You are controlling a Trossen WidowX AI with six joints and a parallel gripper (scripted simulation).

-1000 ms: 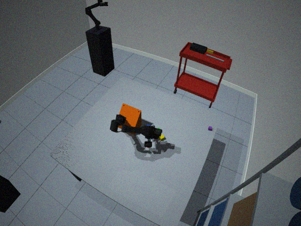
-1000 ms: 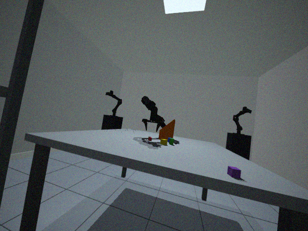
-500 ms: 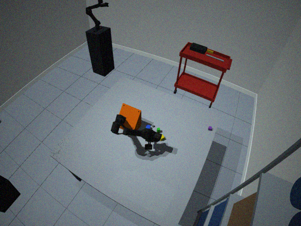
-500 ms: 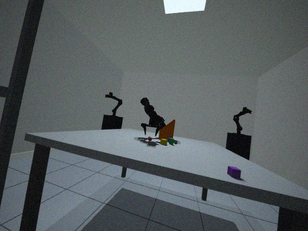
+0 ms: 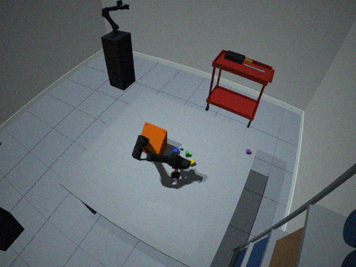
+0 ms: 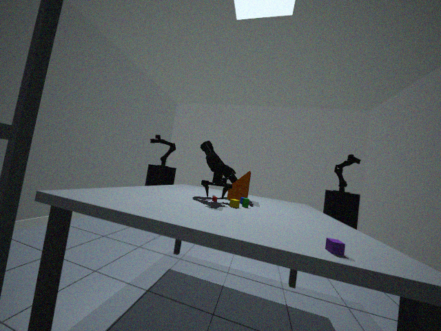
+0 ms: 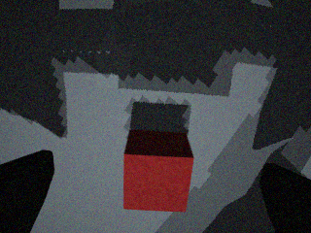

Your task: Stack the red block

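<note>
Now: gripper tip right at the red block. Also, from my gripper tip: blue block 10 cm behind, 17 cm to the left; then small dark block 7 cm behind, 22 cm to the left, 1 cm below; then yellow block 6 cm ahead, 14 cm to the left.
</note>
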